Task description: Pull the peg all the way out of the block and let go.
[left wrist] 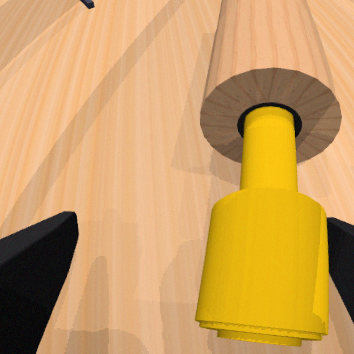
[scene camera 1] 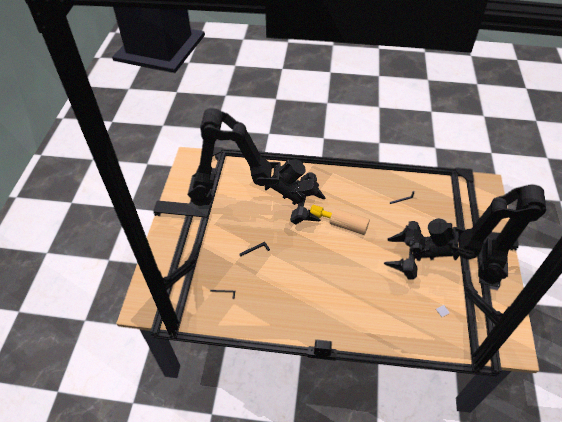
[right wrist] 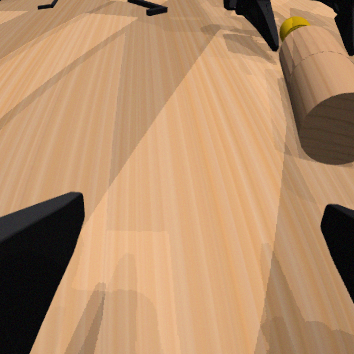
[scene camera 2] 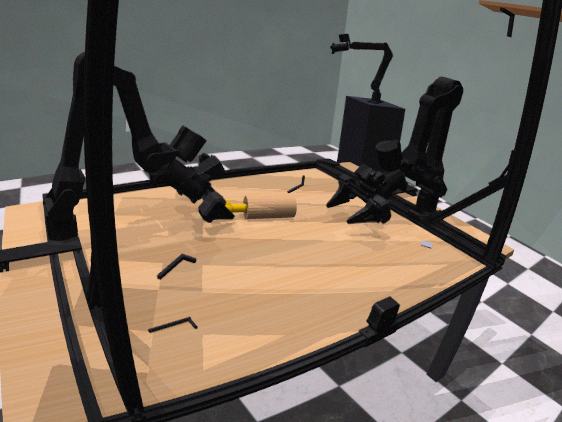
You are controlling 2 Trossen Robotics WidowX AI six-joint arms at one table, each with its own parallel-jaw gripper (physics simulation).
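Where they show: left gripper, fingertip midpoint: (left wrist: 202, 227) (scene camera 1: 322, 209) (scene camera 2: 226, 208); right gripper, fingertip midpoint: (scene camera 1: 385, 251) (right wrist: 207, 211) (scene camera 2: 336, 214); left arm's base, origin of the base link: (scene camera 1: 201, 200) (scene camera 2: 62, 236); right arm's base, origin of the base link: (scene camera 1: 489, 276) (scene camera 2: 425, 209).
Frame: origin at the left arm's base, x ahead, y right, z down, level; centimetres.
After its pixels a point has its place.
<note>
The yellow peg (scene camera 1: 317, 211) @(z -2.2, x 40.1, y -5.4 cm) (scene camera 2: 236, 206) @(z -1.5, x 42.7, y -5.6 cm) (left wrist: 265, 250) @(z -2.5, x 39.6, y -7.0 cm) (right wrist: 294, 26) @(z -2.1, x 41.2, y -5.4 cm) has a thick head and a thinner shaft, which enters the end hole of the wooden cylinder block (scene camera 1: 350, 223) @(z -2.7, x 51.8, y -3.3 cm) (scene camera 2: 271, 207) @(z -1.9, x 50.5, y -2.9 cm) (left wrist: 270, 45) @(z -3.6, x 46.5, y -6.4 cm) (right wrist: 320, 65) @(z -3.2, x 53.3, y -3.7 cm). The block lies on its side on the table. My left gripper (scene camera 1: 321, 206) @(z 0.1, x 41.2, y -8.5 cm) (left wrist: 202, 227) @(z 0.1, x 41.2, y -8.5 cm) is open, its fingers on either side of the peg's head; in the left wrist view the head is off-centre, close beside the right-hand finger. My right gripper (scene camera 1: 387, 251) @(z -2.1, x 64.7, y 3.8 cm) (scene camera 2: 338, 213) @(z -2.1, x 64.7, y 3.8 cm) (right wrist: 207, 211) @(z -2.1, x 64.7, y 3.8 cm) is open and empty, apart from the block's other end.
Black L-shaped keys lie on the table: one (scene camera 1: 254, 248) @(z 1.3, x 24.0, y 12.7 cm) (scene camera 2: 176, 266) @(z 1.8, x 24.3, y 12.7 cm) at left, one (scene camera 1: 223, 291) @(z 1.5, x 20.1, y 30.3 cm) (scene camera 2: 172, 324) @(z 1.5, x 20.2, y 30.4 cm) nearer the front, one (scene camera 1: 402, 199) @(z 1.4, x 66.7, y -22.2 cm) (scene camera 2: 297, 186) @(z 1.3, x 67.1, y -22.5 cm) behind the block. A small grey square (scene camera 1: 443, 311) @(z 1.6, x 85.3, y 17.4 cm) (scene camera 2: 426, 244) @(z 1.6, x 84.8, y 17.5 cm) lies front right. A black box (scene camera 1: 323, 347) @(z -3.5, x 54.0, y 40.9 cm) (scene camera 2: 383, 313) @(z -2.9, x 52.1, y 41.6 cm) sits on the front rail.
</note>
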